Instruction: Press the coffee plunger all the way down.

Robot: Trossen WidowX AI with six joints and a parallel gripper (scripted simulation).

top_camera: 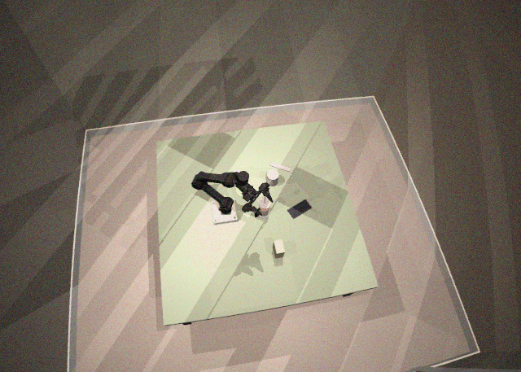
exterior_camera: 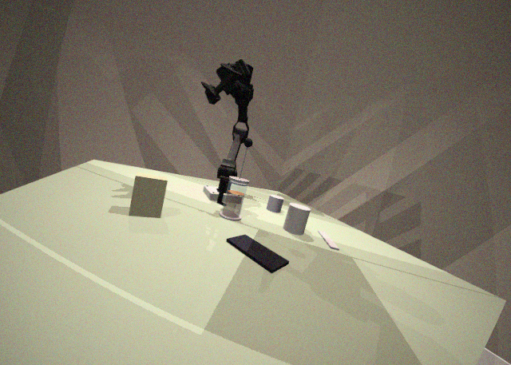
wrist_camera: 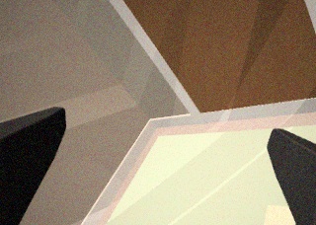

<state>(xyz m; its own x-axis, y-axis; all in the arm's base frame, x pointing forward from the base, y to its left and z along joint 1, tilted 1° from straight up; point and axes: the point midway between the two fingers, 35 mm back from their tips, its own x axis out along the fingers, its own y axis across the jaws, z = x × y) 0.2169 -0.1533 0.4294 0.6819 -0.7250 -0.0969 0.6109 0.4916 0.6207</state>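
Right now my gripper tip is 17 cm to the right of the coffee press and 32 cm above it. Round my gripper tip: dark flat slab 25 cm ahead, 19 cm to the left, 45 cm below.
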